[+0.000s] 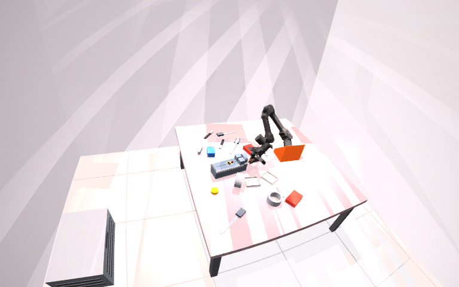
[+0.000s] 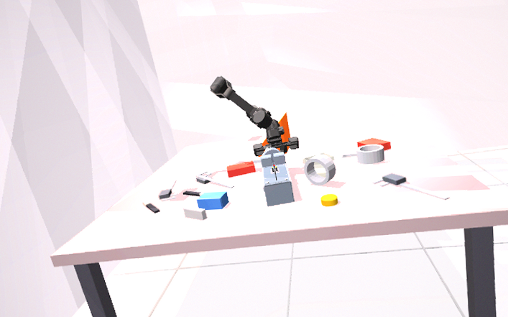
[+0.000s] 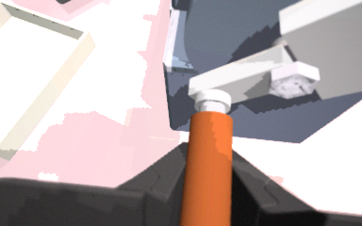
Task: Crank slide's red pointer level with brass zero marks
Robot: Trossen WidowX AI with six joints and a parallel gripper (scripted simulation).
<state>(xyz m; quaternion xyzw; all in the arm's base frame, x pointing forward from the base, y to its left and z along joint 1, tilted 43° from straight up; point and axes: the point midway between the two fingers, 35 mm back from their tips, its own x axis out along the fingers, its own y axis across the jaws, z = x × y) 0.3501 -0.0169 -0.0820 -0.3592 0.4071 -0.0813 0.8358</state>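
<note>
Right now the red pointer is 140 mm ahead of my gripper tip and 40 mm above it. Round my gripper tip: orange handle (20 mm behind, 20 mm above); yellow disc (320 mm ahead, 170 mm to the left, 40 mm below); blue block (240 mm ahead, 220 mm to the right, 30 mm below).
</note>
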